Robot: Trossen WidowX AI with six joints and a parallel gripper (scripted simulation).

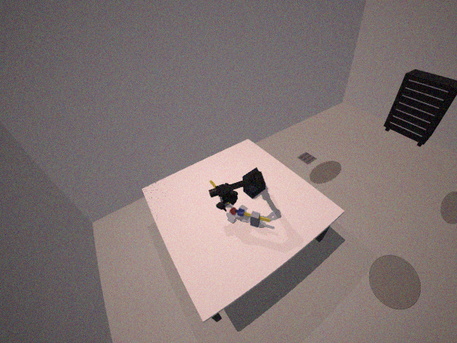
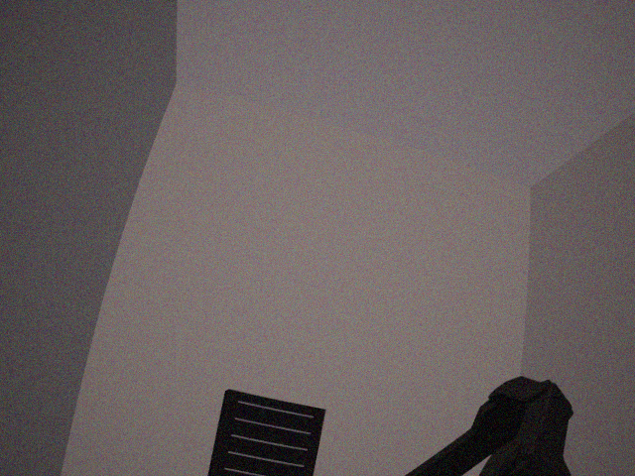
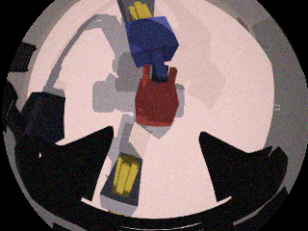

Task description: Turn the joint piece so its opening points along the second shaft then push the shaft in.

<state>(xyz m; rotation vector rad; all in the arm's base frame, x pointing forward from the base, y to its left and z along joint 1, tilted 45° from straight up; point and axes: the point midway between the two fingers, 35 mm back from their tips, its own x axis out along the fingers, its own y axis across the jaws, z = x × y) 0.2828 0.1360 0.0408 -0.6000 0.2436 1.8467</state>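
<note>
Right now my gripper tip is 1 cm past the red square joint piece, 3 cm to the right of it and 2 cm above it.
</note>
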